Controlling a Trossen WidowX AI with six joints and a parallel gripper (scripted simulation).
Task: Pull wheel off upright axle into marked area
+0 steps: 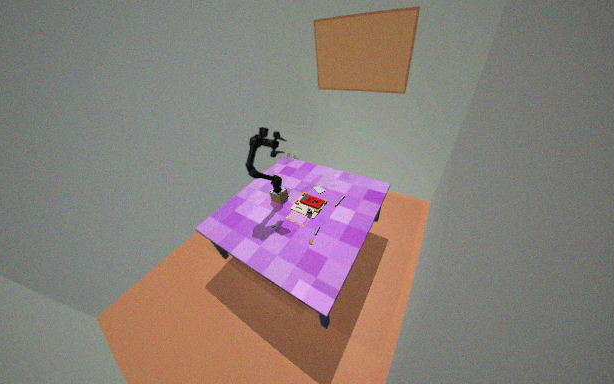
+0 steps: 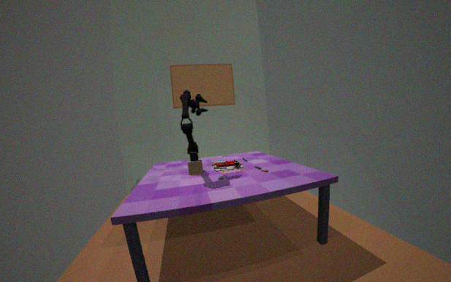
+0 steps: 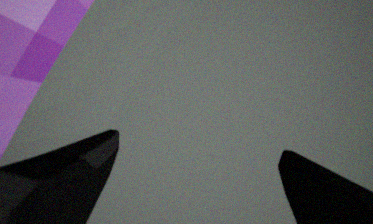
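My gripper tip is 20 cm short of the wheel, 8 cm to the left of it and 51 cm above it. Round my gripper tip: grey bit: 1 cm ahead, 33 cm to the right, 54 cm below; then grey rod: 35 cm ahead, 18 cm to the left, 54 cm below.
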